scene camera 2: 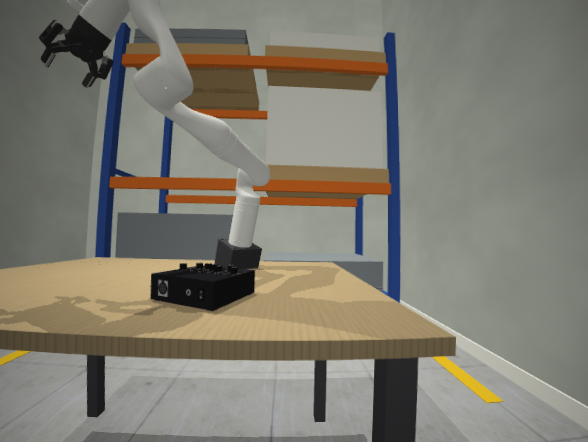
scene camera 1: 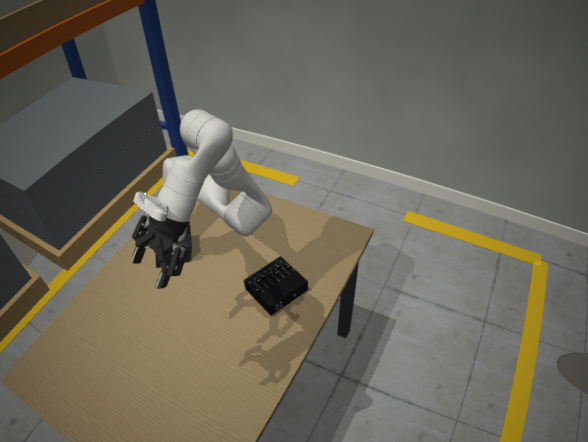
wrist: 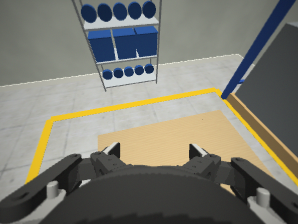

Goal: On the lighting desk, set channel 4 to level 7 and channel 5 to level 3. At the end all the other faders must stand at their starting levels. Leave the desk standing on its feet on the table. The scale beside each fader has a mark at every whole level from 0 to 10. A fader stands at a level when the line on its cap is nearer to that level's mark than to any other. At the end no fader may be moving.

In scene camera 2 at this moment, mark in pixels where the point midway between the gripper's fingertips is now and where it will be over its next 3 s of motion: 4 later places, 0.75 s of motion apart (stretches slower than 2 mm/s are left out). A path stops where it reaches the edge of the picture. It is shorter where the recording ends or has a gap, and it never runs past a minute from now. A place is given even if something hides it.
My gripper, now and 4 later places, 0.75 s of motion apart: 65,76; 65,81; 66,89; 70,96; 77,107
